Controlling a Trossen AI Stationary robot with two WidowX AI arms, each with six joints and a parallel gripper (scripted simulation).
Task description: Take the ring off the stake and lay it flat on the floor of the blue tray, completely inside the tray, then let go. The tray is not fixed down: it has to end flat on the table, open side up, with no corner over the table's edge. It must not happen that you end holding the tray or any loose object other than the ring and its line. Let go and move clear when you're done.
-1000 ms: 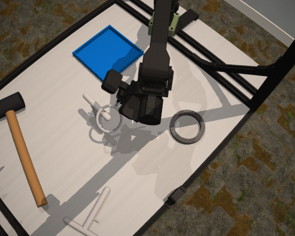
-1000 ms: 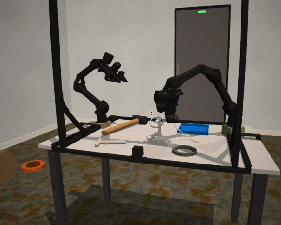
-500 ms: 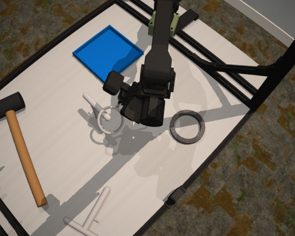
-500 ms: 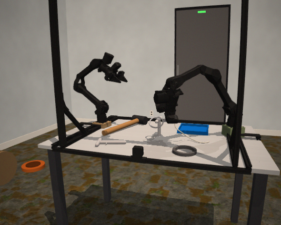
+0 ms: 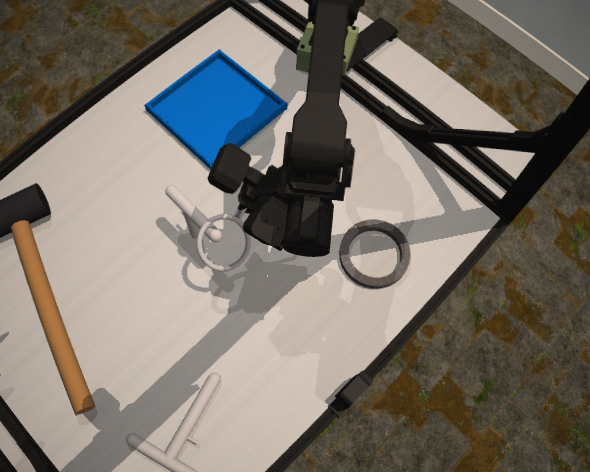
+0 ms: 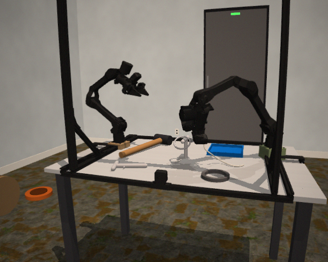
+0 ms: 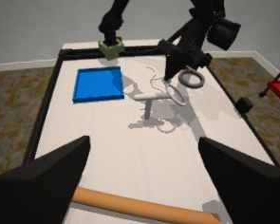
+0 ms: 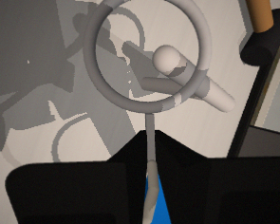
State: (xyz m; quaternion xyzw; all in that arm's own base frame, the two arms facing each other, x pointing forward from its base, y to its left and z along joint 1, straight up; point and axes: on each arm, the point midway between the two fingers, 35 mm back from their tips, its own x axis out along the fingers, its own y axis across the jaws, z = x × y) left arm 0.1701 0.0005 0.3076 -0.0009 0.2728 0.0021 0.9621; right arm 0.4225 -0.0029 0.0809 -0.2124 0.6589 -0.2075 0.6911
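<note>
Right now the blue tray is 25 cm ahead of my right hand, 13 cm to the right of it and 13 cm below it.
</note>
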